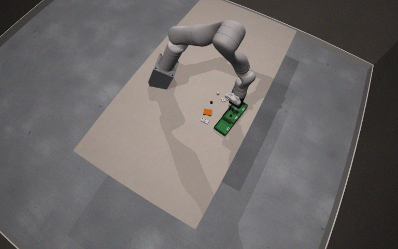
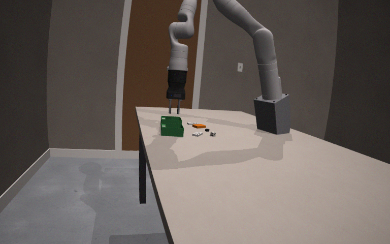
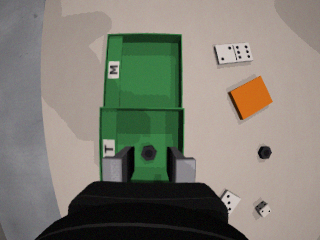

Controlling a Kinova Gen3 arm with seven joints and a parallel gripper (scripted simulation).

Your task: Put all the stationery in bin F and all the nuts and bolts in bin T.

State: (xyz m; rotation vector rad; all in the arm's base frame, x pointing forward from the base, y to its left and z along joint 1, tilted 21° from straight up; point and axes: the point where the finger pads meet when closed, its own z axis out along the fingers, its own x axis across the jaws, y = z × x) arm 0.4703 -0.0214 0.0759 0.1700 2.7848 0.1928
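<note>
My hand is 60 mm above the green three-compartment bin, 10 mm to the left of it and 10 mm short of it. The rest, counted from my hand: orange flat block 130 mm behind, 80 mm below, 50 mm to the right; die 140 mm behind, 100 mm to the left, 80 mm below.
</note>
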